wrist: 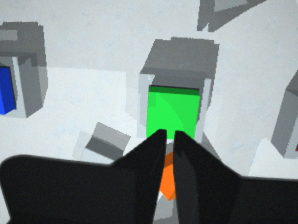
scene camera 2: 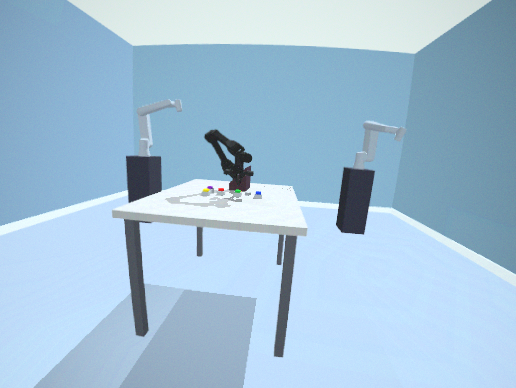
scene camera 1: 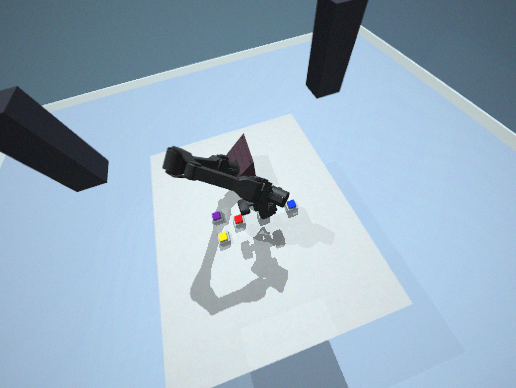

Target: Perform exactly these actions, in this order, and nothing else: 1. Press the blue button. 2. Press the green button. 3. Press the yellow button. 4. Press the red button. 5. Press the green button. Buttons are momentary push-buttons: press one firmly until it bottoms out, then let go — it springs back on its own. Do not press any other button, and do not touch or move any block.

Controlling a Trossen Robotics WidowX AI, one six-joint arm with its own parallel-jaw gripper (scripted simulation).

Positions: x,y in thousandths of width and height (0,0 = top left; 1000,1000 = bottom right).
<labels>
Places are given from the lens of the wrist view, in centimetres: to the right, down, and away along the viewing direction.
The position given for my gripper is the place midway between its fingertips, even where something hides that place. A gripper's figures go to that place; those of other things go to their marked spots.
my gripper (wrist: 569,614): 1, 1, 11
small grey block (wrist: 320,676): -4, 3, 18
</labels>
